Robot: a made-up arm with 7 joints. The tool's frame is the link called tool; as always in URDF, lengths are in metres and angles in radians. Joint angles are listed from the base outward.
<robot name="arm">
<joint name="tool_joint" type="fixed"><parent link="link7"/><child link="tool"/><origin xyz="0 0 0"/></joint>
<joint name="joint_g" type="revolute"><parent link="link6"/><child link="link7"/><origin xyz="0.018 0.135 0.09" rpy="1.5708 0 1.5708"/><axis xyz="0 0 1"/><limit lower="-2.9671" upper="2.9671"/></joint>
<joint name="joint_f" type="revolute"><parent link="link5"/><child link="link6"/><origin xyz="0 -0.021 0.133" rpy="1.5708 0 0"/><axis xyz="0 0 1"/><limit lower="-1.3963" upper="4.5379"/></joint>
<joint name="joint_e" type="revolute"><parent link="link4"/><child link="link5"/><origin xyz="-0.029 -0.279 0.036" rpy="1.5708 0 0"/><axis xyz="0 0 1"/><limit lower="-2.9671" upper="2.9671"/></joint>
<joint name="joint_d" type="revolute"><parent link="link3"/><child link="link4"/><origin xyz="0.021 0.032 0.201" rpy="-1.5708 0 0"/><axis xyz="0 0 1"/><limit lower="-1.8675" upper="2.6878"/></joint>
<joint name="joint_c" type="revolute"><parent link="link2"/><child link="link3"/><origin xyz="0 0.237 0.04" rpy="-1.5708 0 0"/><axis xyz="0 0 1"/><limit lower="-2.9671" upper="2.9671"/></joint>
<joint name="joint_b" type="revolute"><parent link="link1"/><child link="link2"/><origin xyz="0 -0.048 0.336" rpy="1.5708 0 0"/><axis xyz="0 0 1"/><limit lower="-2.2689" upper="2.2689"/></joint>
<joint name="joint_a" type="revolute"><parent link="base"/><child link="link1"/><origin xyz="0 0 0.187"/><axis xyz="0 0 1"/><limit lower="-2.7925" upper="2.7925"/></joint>
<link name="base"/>
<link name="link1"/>
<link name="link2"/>
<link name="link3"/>
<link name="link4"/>
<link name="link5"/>
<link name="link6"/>
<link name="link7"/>
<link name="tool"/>
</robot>
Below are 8 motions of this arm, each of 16 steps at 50 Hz.
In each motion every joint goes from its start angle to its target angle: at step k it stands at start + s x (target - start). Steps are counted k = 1, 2, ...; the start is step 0. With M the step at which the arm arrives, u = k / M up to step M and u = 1 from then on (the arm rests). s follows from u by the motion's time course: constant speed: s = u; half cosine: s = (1 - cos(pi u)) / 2; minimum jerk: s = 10 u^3 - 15 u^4 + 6 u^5.
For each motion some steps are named. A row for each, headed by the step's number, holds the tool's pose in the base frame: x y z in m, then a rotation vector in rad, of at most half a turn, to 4 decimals.
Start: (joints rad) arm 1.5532 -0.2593 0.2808 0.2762 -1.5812 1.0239 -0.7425
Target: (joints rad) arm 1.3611 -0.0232 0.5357 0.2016 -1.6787 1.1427 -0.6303
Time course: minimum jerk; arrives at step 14
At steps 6, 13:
6: -0.0764 0.1149 1.4674 0.3947 0.8049 2.4544
13: -0.0916 -0.0645 1.4633 0.3940 0.5074 2.6170

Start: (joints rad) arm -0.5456 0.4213 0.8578 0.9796 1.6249 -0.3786 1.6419
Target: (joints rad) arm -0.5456 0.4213 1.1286 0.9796 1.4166 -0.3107 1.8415
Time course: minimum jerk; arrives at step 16
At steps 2, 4, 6, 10, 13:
2: 0.1407 0.3672 1.2243 -2.2326 0.3405 0.8543
4: 0.1366 0.3747 1.2200 -2.2476 0.3614 0.8635
6: 0.1279 0.3892 1.2116 -2.2771 0.4021 0.8796
10: 0.1020 0.4249 1.1899 -2.3534 0.5072 0.9097
13: 0.0874 0.4416 1.1792 -2.3910 0.5590 0.9182

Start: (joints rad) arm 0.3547 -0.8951 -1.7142 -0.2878 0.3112 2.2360 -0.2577
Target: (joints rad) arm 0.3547 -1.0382 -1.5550 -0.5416 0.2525 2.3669 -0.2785
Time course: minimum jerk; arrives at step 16
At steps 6, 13, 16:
6: 0.4726 0.2982 0.9911 -0.4776 1.4121 2.0887
13: 0.4538 0.3252 0.9253 -0.7041 1.5370 2.2401
16: 0.4520 0.3265 0.9210 -0.7215 1.5434 2.2513

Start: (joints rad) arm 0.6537 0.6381 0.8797 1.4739 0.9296 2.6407 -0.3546
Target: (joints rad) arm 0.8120 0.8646 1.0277 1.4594 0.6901 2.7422 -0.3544
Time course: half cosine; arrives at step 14
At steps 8, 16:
8: -0.2157 -0.0129 1.0214 -0.0401 0.0779 -1.5221
16: -0.2640 -0.0638 0.9990 0.1562 0.0389 -1.4526

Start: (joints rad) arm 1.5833 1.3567 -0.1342 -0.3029 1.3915 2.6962 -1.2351
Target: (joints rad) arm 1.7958 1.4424 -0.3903 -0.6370 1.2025 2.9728 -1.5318
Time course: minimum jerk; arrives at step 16
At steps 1, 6, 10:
1: 0.1216 -0.7254 0.6732 0.6898 1.7613 -0.1285
6: 0.1534 -0.7172 0.6263 0.6201 1.9491 -0.0220
10: 0.1957 -0.6940 0.5563 0.4776 2.2205 0.1940

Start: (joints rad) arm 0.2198 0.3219 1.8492 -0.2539 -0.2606 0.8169 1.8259
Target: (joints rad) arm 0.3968 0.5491 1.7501 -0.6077 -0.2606 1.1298 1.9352
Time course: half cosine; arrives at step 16
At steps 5, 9, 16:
5: -0.1363 -0.4089 1.3679 -0.3685 -0.2859 0.4858
9: -0.1317 -0.4896 1.2913 -0.1107 -0.3462 0.6051
16: -0.1104 -0.5606 1.1967 0.1716 -0.4102 0.7450

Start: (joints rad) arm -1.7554 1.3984 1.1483 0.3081 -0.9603 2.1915 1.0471
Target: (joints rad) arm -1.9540 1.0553 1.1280 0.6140 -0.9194 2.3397 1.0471
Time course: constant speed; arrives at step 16
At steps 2, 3, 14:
2: 0.0930 0.8301 0.5941 0.1385 2.2415 1.6260
3: 0.1090 0.8249 0.6157 0.1750 2.2144 1.6386
14: 0.2589 0.7102 0.8410 0.5458 1.8878 1.7712

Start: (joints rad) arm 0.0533 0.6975 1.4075 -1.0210 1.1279 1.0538 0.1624
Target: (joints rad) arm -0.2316 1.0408 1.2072 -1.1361 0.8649 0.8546 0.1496
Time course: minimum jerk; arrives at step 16
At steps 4, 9, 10, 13, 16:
4: -0.4610 -0.5010 1.0540 1.0661 -1.0295 -0.3629
9: -0.6231 -0.4452 0.9015 1.1203 -1.2742 -0.6604
10: -0.6519 -0.4278 0.8663 1.1331 -1.3240 -0.7198
13: -0.7043 -0.3869 0.7906 1.1618 -1.4250 -0.8385
16: -0.7142 -0.3773 0.7740 1.1684 -1.4463 -0.8631

